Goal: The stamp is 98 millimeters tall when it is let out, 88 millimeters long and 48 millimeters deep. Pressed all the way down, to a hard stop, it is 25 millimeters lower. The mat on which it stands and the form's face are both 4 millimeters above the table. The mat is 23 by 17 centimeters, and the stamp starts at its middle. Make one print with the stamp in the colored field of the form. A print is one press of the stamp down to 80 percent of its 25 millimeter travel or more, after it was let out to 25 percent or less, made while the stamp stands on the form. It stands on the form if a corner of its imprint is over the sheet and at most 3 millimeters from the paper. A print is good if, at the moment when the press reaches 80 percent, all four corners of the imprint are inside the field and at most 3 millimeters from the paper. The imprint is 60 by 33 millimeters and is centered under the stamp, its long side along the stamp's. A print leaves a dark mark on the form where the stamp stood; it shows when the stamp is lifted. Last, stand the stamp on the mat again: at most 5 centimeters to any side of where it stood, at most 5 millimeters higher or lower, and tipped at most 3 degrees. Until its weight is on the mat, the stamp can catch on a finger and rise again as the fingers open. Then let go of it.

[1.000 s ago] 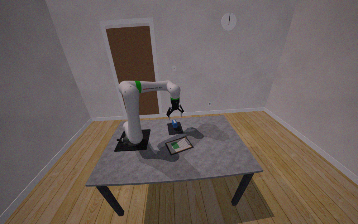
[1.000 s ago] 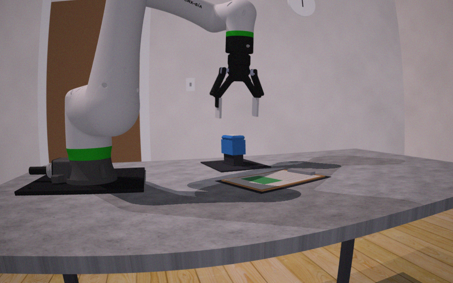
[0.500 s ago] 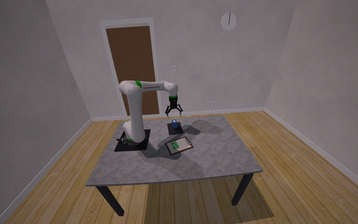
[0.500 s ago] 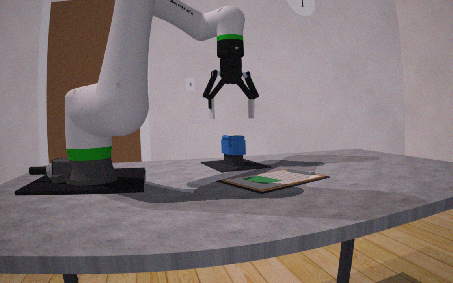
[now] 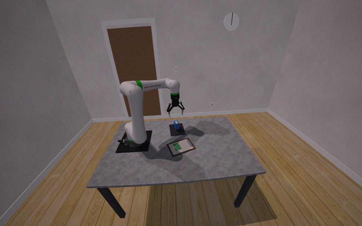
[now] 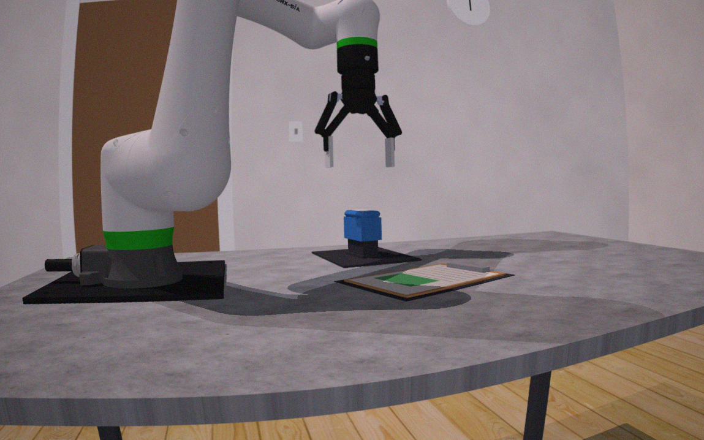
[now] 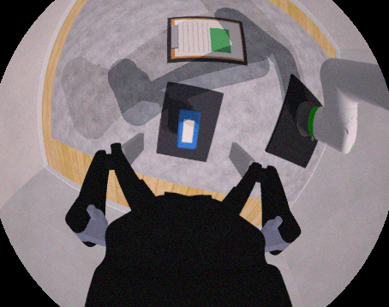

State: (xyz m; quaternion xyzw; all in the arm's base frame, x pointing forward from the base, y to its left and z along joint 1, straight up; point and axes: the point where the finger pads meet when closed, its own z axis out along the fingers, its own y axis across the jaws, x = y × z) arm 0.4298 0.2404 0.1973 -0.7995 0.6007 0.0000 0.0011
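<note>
Now: hand 15 cm above the blue stamp. From my hand the other things lie so: dark mat: 20 cm below; then stamp base: 19 cm below.
</note>
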